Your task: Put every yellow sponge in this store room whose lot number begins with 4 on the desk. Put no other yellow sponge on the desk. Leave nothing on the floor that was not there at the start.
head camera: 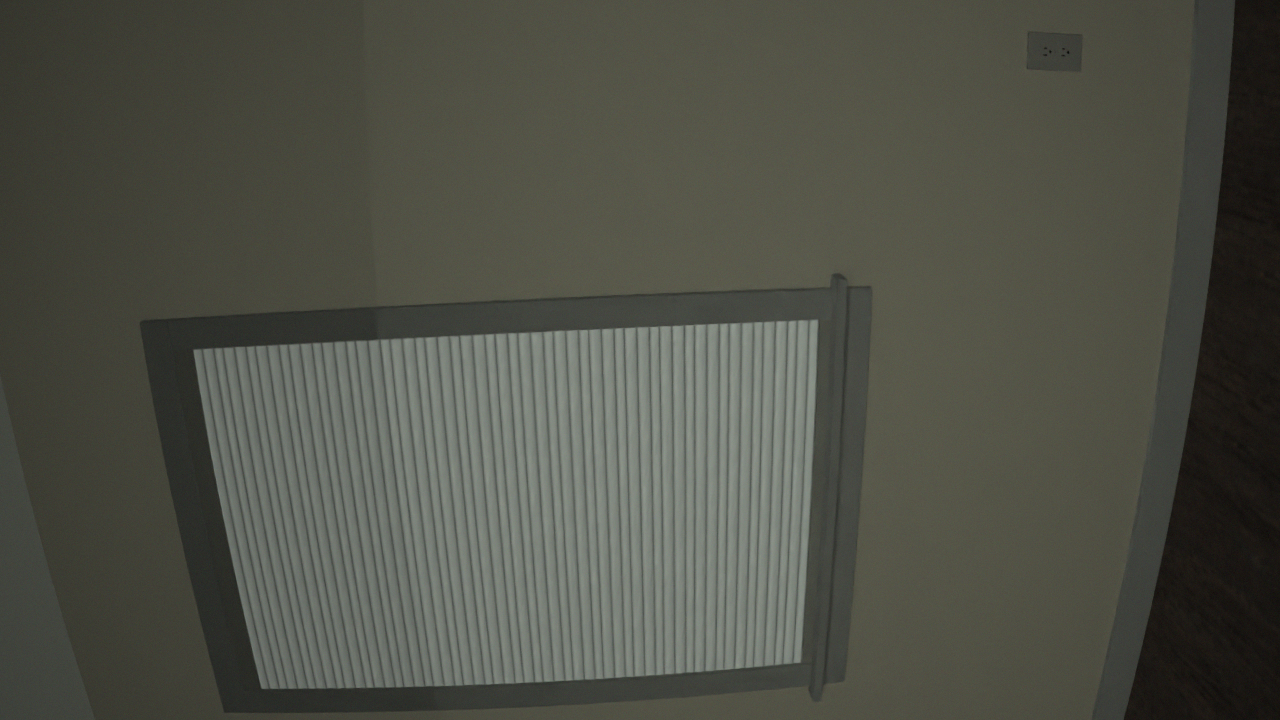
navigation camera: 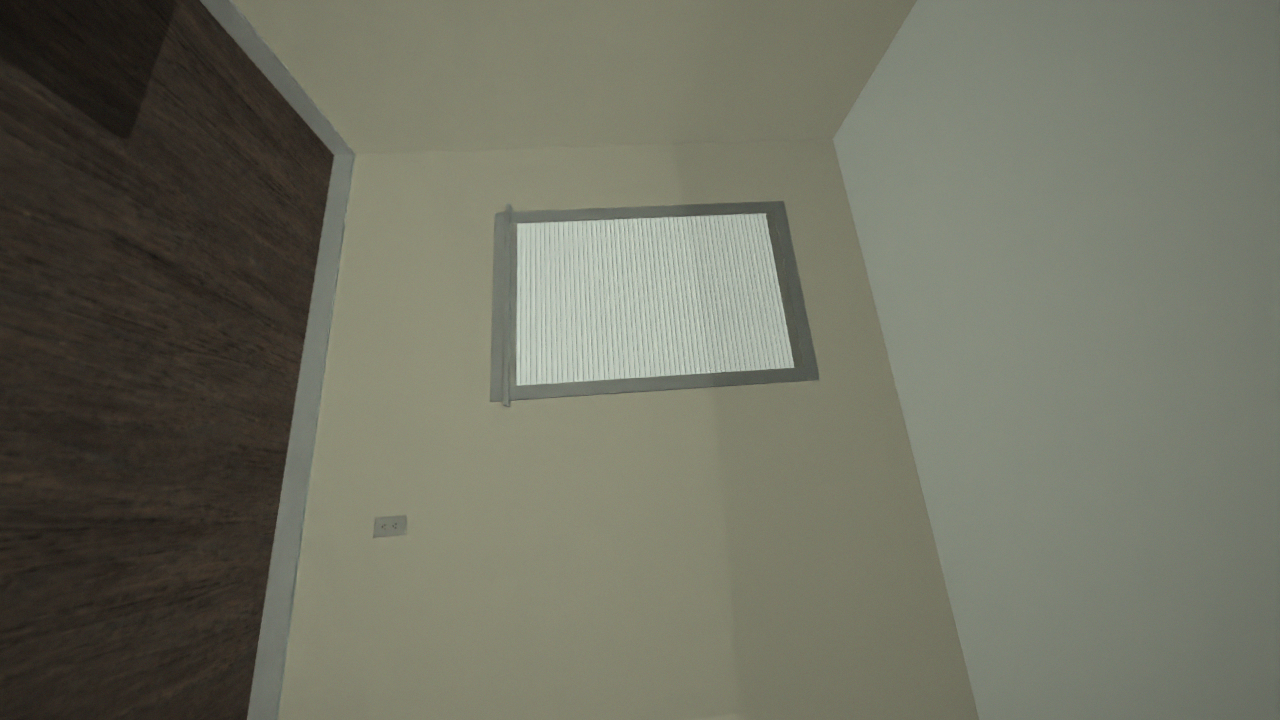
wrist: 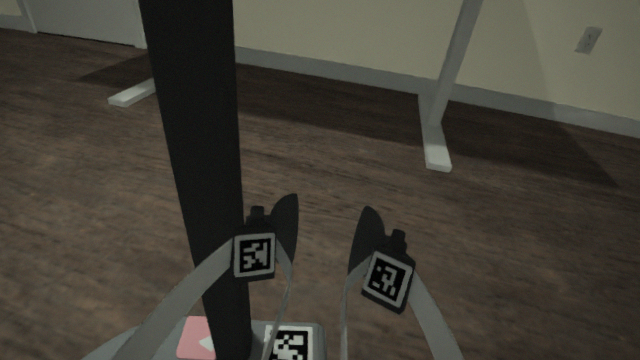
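Places are measured from the robot's base along level axes (x left, y ahead, z down), in centimetres.
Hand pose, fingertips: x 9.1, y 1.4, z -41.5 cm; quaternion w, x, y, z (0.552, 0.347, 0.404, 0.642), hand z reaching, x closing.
Note:
After its pixels a point has its place.
In the wrist view my gripper (wrist: 326, 224) @[x 9.1, y 1.4, z -41.5 cm] is open and empty, held above the dark wood floor beside my black mast (wrist: 199, 148). Two white desk legs stand ahead of it, one at the right (wrist: 437, 99) and a foot at the left (wrist: 131, 93); the desk top is out of frame.
A window with closed white blinds (head camera: 510, 502) @[x 39.9, y 185.8, z -144.0 cm] fills the wall ahead, also in the navigation view (navigation camera: 652, 297) @[x 42.2, y 186.3, z -144.1 cm]. A wall outlet (wrist: 588, 40) sits right of the desk legs. A grey baseboard (wrist: 348, 74) runs along the wall. Dark wood floor (navigation camera: 229, 310) @[x 38.0, y 149.4, z 0.0 cm] lies around.

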